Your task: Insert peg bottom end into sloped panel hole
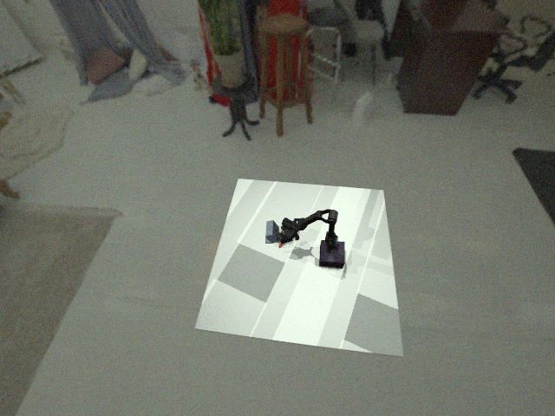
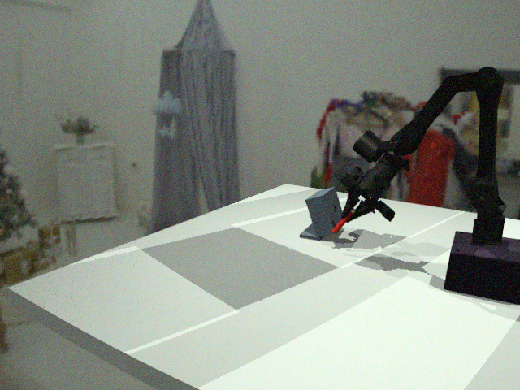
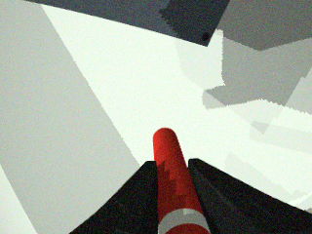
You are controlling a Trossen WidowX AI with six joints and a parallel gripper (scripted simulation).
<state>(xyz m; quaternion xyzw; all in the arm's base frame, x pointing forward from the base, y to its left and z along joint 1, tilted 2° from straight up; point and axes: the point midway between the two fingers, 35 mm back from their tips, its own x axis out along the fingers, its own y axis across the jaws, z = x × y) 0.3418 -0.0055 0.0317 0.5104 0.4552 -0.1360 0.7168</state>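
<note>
Right now my gripper tip is 10 cm to the left of the sloped panel, 8 cm short of it and 1 cm above it. From my gripper tip the other things lie so: red peg 1 cm behind, 1 cm above.
</note>
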